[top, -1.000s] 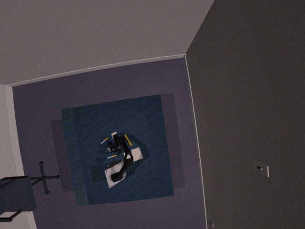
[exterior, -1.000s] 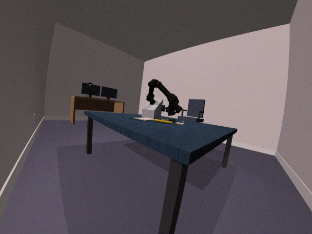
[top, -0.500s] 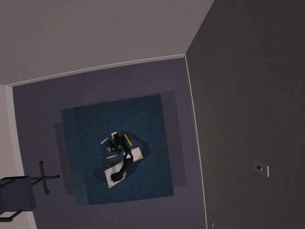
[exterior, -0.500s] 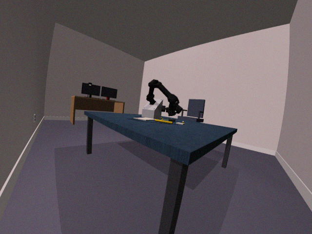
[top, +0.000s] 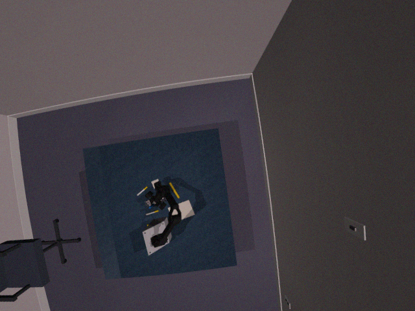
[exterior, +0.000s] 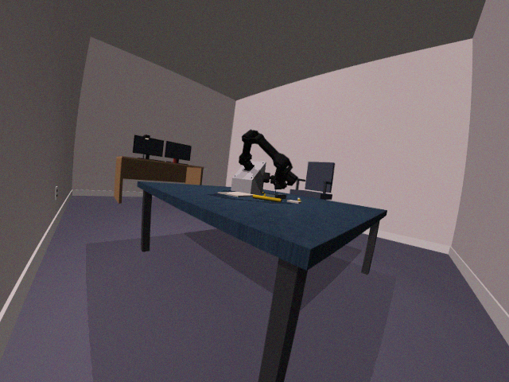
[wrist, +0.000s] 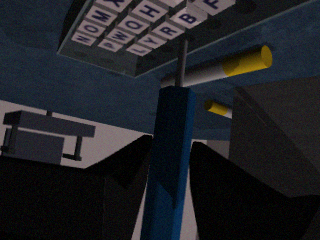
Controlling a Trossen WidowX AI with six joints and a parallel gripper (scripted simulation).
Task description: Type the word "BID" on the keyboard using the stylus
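The I key lies 2 cm ahead of my gripper tip, 2 cm to the right of it and 7 cm below it. From my gripper tip the other things lie so: blue stylus 1 cm below; then grey stylus tip 5 cm below; then D key 1 cm ahead, 4 cm to the right, 7 cm below.
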